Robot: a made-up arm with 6 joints.
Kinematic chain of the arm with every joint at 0, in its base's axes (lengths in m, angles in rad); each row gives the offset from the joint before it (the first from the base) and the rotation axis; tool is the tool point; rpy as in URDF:
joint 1: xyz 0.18 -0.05 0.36 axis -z
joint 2: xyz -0.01 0.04 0 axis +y
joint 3: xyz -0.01 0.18 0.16 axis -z
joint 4: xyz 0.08 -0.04 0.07 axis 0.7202 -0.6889 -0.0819
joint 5: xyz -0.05 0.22 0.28 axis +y
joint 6: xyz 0 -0.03 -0.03 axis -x
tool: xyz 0.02 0.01 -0.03 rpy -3.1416 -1.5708 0
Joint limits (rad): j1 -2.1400..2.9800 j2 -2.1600..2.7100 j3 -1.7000..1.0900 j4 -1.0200..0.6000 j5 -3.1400..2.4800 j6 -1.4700..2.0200
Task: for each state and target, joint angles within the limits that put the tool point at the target. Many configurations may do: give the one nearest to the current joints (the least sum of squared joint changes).
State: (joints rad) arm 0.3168 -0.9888 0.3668 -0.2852 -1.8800 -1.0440
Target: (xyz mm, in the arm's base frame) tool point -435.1 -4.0 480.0
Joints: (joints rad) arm -0.3976 -1.7535 0.8991 -0.1610 -1.7374 -1.0024
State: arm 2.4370 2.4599 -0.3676 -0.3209 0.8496 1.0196
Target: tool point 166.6 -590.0 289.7
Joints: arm 2.1420 1.9057 -0.6072 0.2213 0.8315 0.9948
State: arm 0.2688 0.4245 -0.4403 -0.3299 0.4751 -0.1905
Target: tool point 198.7 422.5 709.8
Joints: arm -0.0115 0.2616 -0.5252 -0.6280 0.4439 -0.1682
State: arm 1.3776 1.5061 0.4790 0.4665 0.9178 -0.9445
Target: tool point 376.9 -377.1 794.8
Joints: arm 1.9073 0.7324 0.0021 0.6000 0.9941 -0.9015
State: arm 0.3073 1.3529 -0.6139 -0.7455 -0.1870 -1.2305
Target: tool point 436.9 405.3 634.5
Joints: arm 0.1777 1.1257 -0.9597 -0.8933 -0.1300 -1.1879
